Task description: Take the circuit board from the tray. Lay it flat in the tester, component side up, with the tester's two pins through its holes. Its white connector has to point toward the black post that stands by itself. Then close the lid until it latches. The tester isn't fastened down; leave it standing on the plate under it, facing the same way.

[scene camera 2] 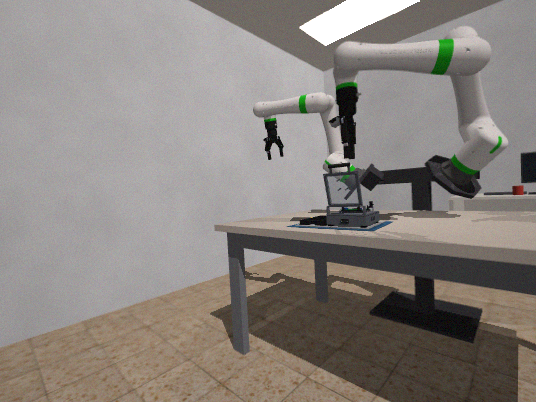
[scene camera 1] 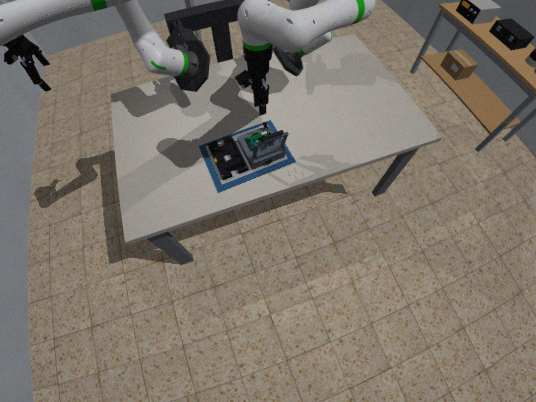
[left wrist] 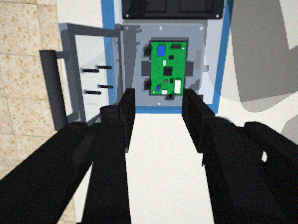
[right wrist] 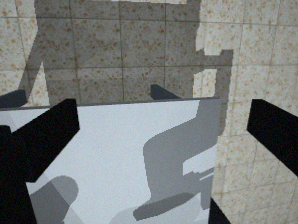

Labels:
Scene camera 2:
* my left gripper: 349, 158
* grey tester: 364, 217
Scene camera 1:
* my left gripper: 260, 109
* my right gripper: 47, 77
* grey tester: 266, 159
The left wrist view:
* my left gripper: 158, 102
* grey tester: 136, 40
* green circuit board: 167, 58
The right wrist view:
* my right gripper: 163, 114

